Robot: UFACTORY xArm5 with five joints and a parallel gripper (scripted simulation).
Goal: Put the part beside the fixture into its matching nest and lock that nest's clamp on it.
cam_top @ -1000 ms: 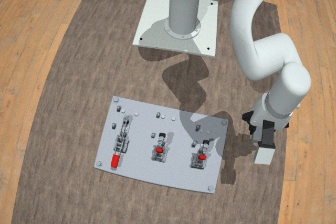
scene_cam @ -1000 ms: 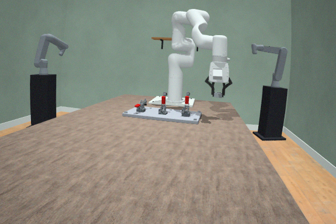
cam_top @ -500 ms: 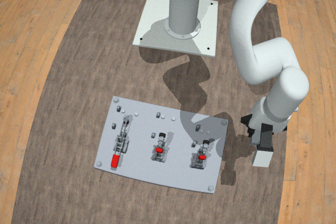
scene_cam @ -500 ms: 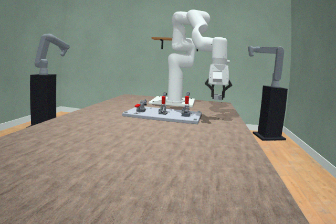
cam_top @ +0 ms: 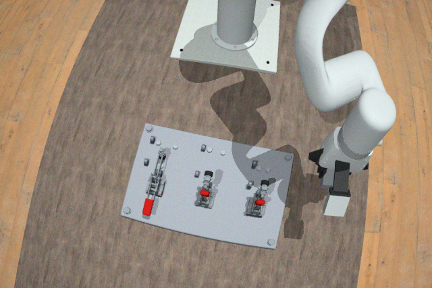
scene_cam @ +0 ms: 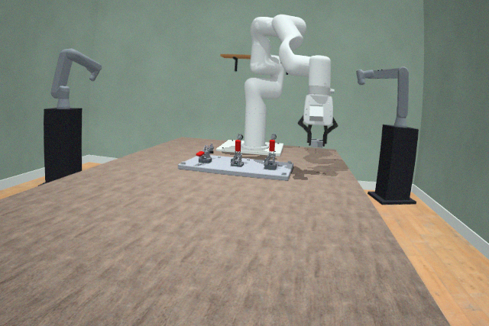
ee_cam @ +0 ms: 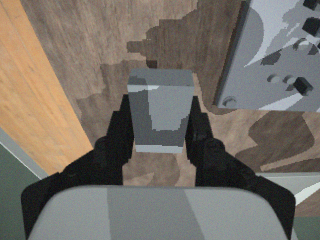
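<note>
My gripper is now 10 mm past the grey fixture plate, 260 mm to the left of it and 100 mm above it.
</note>
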